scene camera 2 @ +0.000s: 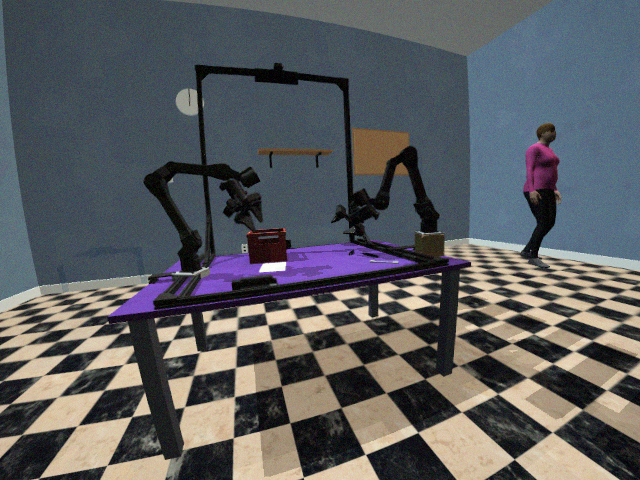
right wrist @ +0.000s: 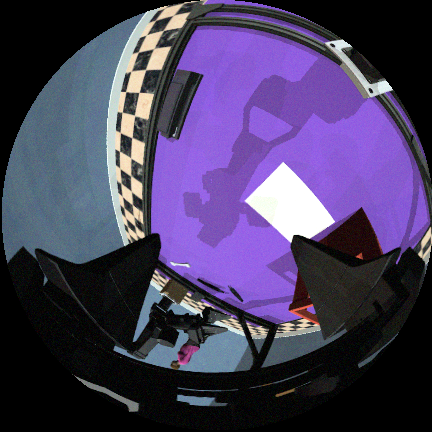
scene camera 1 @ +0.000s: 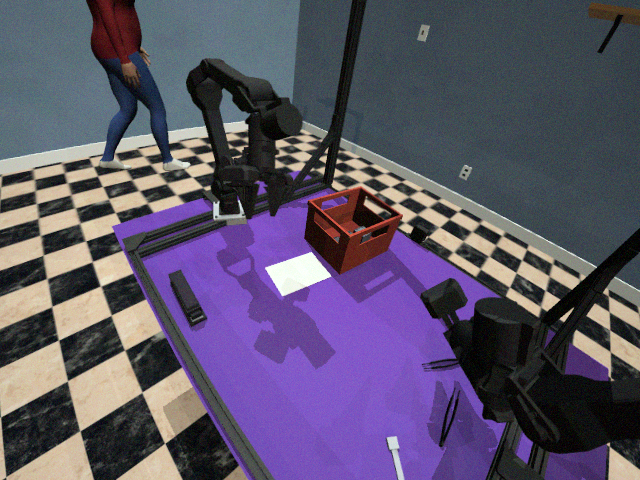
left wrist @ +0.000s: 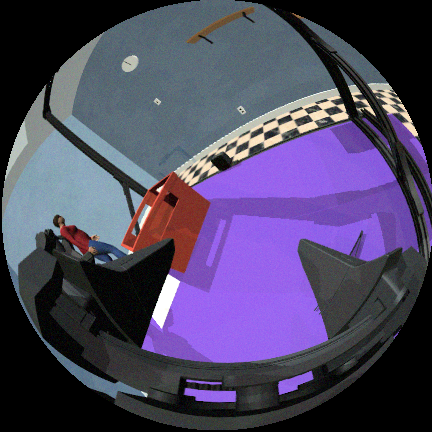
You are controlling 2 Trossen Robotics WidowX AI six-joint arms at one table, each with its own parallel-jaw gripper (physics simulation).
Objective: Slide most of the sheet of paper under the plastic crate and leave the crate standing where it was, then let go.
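Observation:
A white sheet of paper (scene camera 1: 297, 273) (scene camera 2: 272, 267) (left wrist: 166, 300) (right wrist: 290, 200) lies flat on the purple table, one edge close to the foot of the red plastic crate (scene camera 1: 369, 253) (scene camera 2: 266, 250) (left wrist: 187, 225) (right wrist: 360, 230). Whether any of it lies under the crate cannot be told. The crate stands upright, something grey inside. My right gripper (scene camera 1: 261, 214) (scene camera 2: 256, 225) (right wrist: 228, 241) is open and empty, above table height on the paper's side of the crate. My left gripper (scene camera 2: 339, 227) (left wrist: 238, 246) is open and empty, raised away from both; its fingers are hidden in scene camera 1.
A black stapler-like block (scene camera 1: 187, 298) (right wrist: 182, 105) lies near the table's left rail (scene camera 1: 173, 330). Dark tweezer-like tools (scene camera 1: 449, 415) and a white stick (scene camera 1: 395, 457) lie at the lower right. A black frame post (scene camera 1: 345, 87) rises behind the crate.

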